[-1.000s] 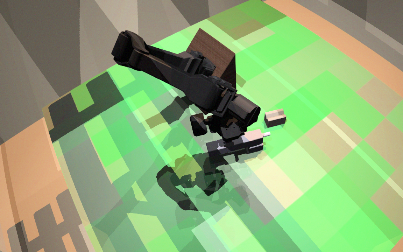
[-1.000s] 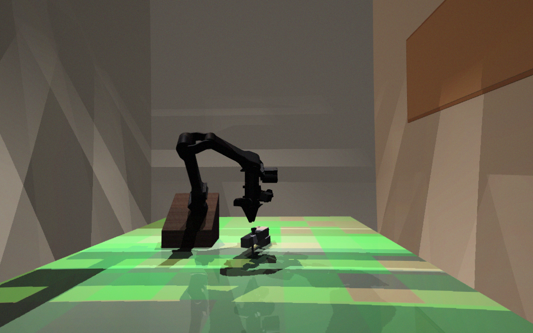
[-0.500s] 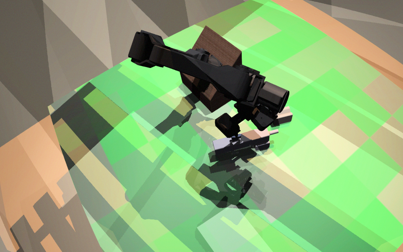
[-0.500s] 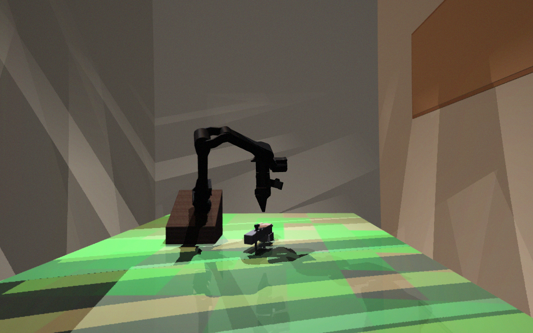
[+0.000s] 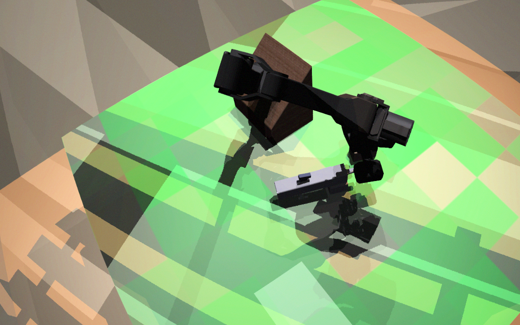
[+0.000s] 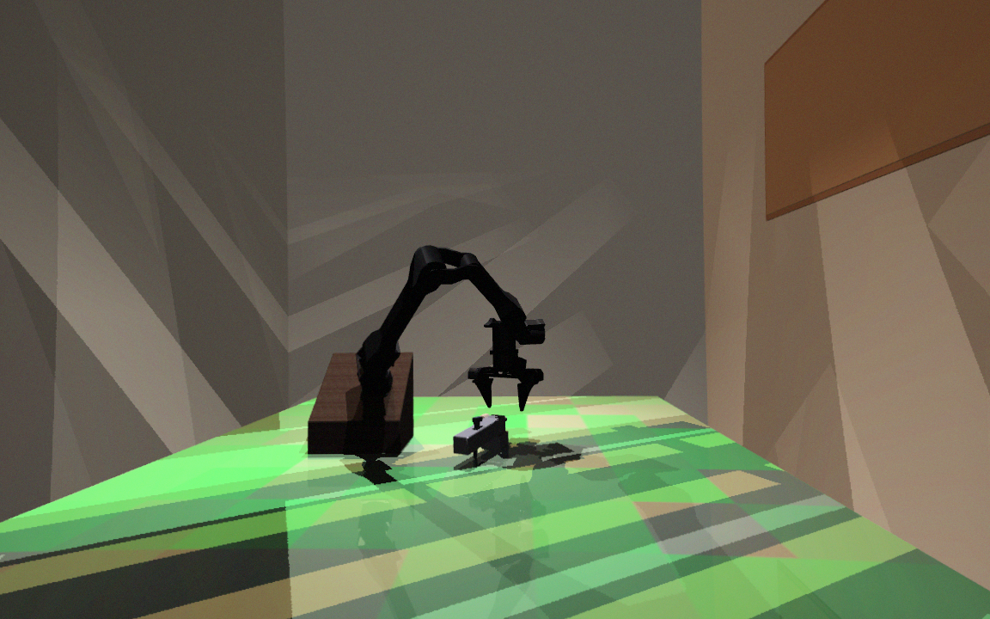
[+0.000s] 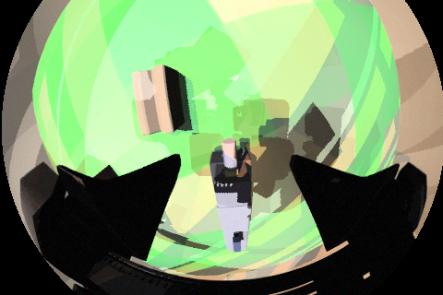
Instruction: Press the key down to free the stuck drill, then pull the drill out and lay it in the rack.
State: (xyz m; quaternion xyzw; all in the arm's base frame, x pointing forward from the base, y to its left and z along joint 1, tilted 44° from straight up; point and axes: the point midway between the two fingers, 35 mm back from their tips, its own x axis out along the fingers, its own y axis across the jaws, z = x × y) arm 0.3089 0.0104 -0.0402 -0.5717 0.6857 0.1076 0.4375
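The drill is 50 mm to the right of my gripper tip, 30 mm below it and 30 mm behind it. Round my gripper tip: dark key: 130 mm to the right, 60 mm behind, 20 mm below; then grey block: 100 mm to the right, 50 mm behind, 40 mm below; then rack: 80 mm to the left, 60 mm below, 60 mm behind.
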